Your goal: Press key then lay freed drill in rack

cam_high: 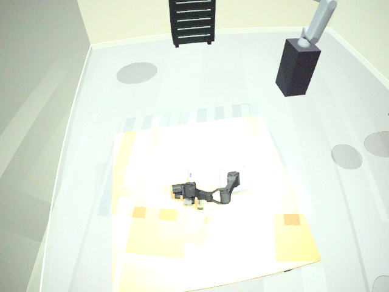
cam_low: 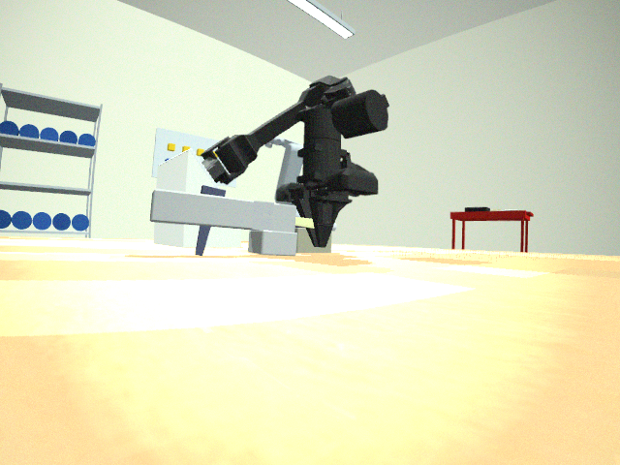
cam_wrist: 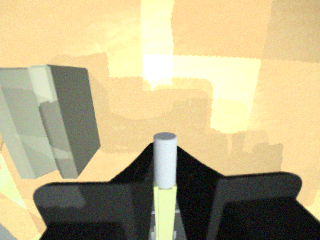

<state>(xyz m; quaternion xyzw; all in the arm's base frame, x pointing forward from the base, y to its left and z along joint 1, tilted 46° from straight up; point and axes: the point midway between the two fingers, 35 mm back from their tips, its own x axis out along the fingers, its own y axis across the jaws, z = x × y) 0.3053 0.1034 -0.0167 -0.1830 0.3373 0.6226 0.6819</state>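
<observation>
Right now the drill is 10 mm behind my gripper tip, 40 mm to the right of it and 40 mm above it. Round my gripper tip: pale grey fixture: 30 mm behind, 130 mm to the right, 30 mm above; then grey-beige rack: 70 mm behind, 50 mm to the left, 10 mm above; then dark blue key: 40 mm behind, 160 mm to the right, 40 mm above.
</observation>
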